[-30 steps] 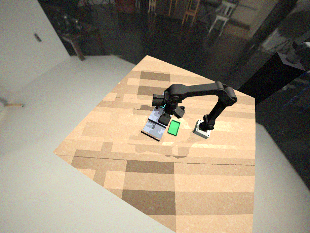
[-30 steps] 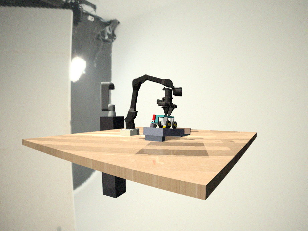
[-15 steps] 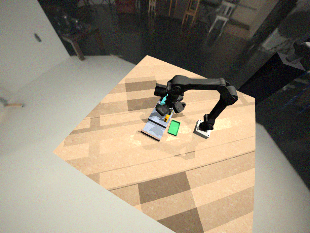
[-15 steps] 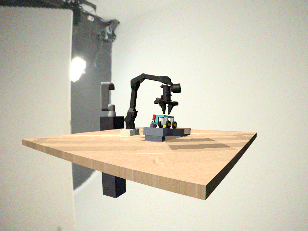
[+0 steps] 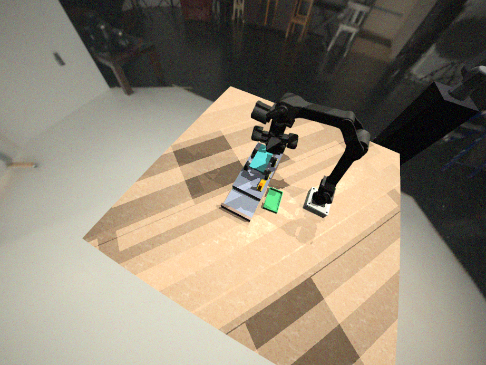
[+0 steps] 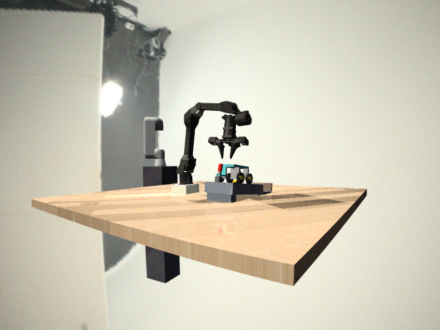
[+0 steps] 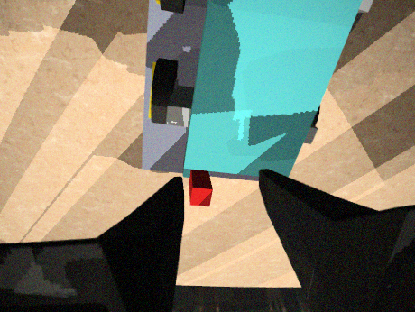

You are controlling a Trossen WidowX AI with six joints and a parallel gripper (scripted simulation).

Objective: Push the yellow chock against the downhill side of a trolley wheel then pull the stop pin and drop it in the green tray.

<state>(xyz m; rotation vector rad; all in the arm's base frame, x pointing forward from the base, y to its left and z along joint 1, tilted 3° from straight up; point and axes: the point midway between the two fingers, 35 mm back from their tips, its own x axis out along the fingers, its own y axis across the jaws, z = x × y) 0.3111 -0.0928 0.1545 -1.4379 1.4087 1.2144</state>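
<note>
The red-headed stop pin lies 1 cm behind my gripper tip, 5 cm to the right of it and 6 cm below it. From my gripper tip the other things lie so: yellow chock (1 cm behind, 14 cm to the left, 11 cm below); green tray (9 cm behind, 17 cm to the left, 19 cm below); trolley (2 cm ahead, 4 cm to the left, 8 cm below).
</note>
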